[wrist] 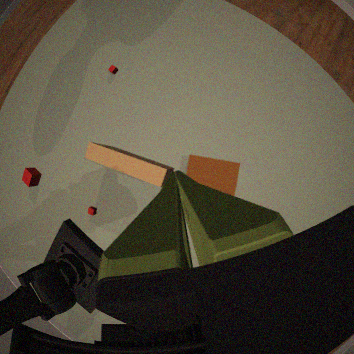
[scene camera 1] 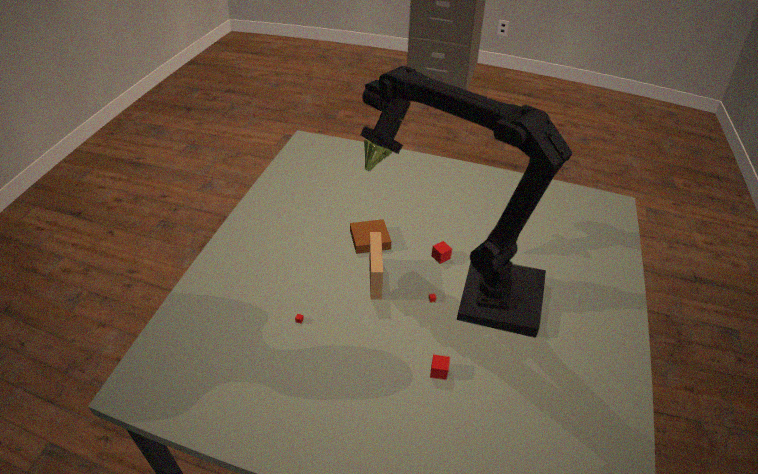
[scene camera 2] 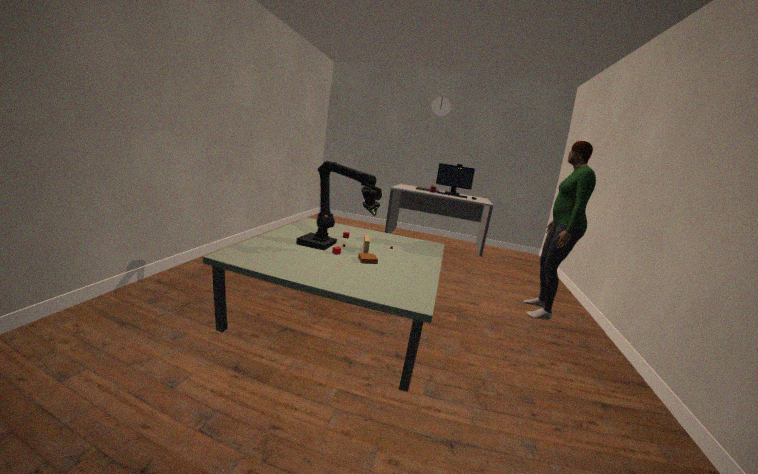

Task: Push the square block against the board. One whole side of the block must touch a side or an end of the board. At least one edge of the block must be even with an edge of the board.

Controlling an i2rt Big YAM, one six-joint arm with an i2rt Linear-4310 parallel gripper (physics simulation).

Labels:
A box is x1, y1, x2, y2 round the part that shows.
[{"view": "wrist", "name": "my gripper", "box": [9, 170, 353, 353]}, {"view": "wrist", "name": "pale wooden board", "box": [84, 141, 173, 185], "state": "on the table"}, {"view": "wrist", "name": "square block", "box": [186, 154, 239, 195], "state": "on the table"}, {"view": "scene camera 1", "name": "my gripper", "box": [361, 111, 402, 170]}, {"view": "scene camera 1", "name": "pale wooden board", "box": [369, 232, 382, 298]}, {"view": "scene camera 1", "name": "square block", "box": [350, 219, 390, 253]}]

